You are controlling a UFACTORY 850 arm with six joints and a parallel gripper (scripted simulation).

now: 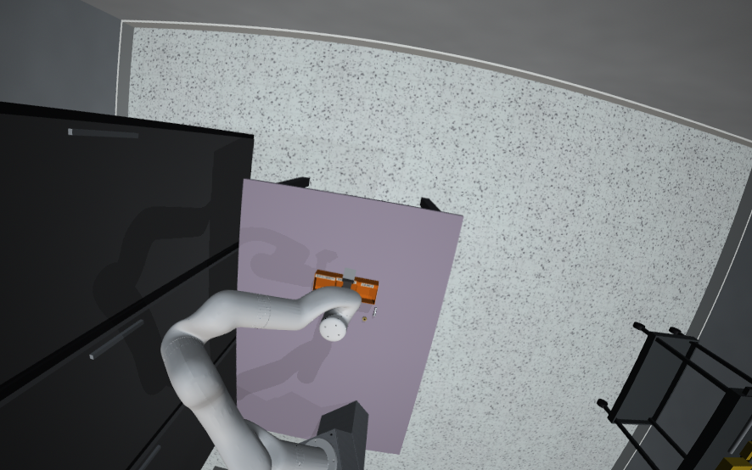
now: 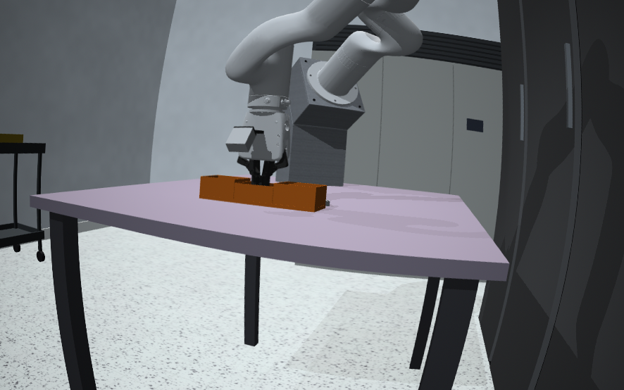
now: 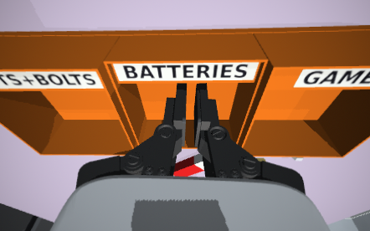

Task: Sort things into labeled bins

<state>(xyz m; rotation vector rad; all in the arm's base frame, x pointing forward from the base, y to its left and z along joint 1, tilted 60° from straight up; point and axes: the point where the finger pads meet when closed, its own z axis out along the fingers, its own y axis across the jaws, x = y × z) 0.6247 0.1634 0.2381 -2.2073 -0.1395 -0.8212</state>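
Right now my hand is 10 mm above the orange bins. Also, from my hand: red-and-white block: 120 mm behind, 70 mm to the right, 30 mm below; then white domino: 110 mm behind, 20 mm to the left, 30 mm below; then blue USB stick: 60 mm behind, 80 mm to the right, 30 mm below.
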